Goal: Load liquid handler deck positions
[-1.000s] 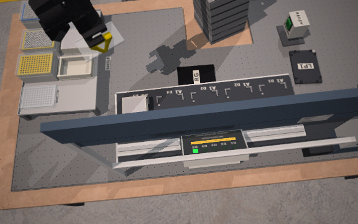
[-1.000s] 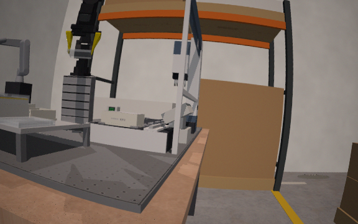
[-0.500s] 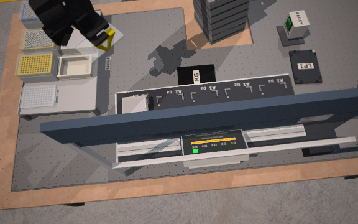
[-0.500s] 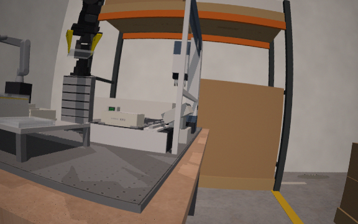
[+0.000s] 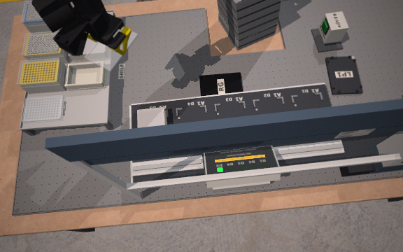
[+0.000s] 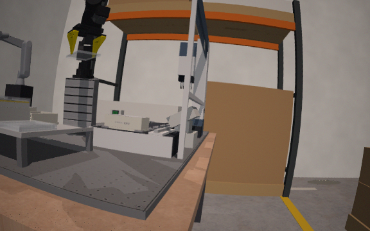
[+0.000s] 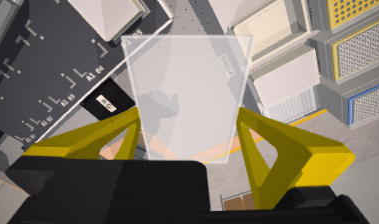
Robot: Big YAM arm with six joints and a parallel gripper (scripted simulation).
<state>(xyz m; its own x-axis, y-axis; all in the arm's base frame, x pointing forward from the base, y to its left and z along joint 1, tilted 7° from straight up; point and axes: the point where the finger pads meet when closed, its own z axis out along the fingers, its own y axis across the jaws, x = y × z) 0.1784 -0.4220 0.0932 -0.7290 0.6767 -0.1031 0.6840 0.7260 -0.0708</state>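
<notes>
Now: the clear plate lid 10 mm below my hand. Round my hand: reservoir (220 mm below, 140 mm to the right, 70 mm behind); shelf (230 mm below, 200 mm to the right, 140 mm behind); shelf label (290 mm below, 110 mm behind, 40 mm to the right).
</notes>
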